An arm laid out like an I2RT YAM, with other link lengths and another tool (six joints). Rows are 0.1 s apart.
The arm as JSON. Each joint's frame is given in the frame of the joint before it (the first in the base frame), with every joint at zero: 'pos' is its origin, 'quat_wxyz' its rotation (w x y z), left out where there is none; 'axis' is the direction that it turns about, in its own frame. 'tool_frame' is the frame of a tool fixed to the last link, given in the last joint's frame.
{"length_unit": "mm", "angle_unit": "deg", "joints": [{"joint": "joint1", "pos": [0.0, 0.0, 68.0], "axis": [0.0, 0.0, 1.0]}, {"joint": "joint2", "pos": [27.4, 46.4, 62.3], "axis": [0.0, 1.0, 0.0]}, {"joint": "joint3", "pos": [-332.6, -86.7, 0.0], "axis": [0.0, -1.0, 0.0]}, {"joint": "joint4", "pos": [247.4, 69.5, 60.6], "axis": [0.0, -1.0, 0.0]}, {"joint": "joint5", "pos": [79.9, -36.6, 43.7], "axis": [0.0, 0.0, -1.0]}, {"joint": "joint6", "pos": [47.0, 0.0, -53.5], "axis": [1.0, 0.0, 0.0]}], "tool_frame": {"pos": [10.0, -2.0, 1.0], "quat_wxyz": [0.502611, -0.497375, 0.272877, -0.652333]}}
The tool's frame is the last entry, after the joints.
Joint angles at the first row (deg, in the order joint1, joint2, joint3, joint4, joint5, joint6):
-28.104 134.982 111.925 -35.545 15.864 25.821
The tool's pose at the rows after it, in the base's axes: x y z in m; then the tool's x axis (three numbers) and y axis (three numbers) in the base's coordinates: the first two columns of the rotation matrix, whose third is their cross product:
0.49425, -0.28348, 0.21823, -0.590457, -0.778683, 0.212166, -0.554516, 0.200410, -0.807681
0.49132, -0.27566, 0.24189, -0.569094, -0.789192, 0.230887, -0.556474, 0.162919, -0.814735
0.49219, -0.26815, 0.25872, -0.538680, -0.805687, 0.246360, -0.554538, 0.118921, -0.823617
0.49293, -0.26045, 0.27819, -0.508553, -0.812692, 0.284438, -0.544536, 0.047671, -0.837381
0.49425, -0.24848, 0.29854, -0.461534, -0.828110, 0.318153, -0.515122, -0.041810, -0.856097
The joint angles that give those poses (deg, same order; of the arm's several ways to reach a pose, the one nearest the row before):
-27.337 133.059 111.177 -36.270 15.571 23.710
-26.716 130.604 111.553 -37.769 16.097 22.123
-25.991 129.017 111.972 -38.069 16.095 20.089
-25.138 126.964 111.694 -36.737 17.224 17.162
-23.961 124.231 110.063 -33.397 17.211 13.280

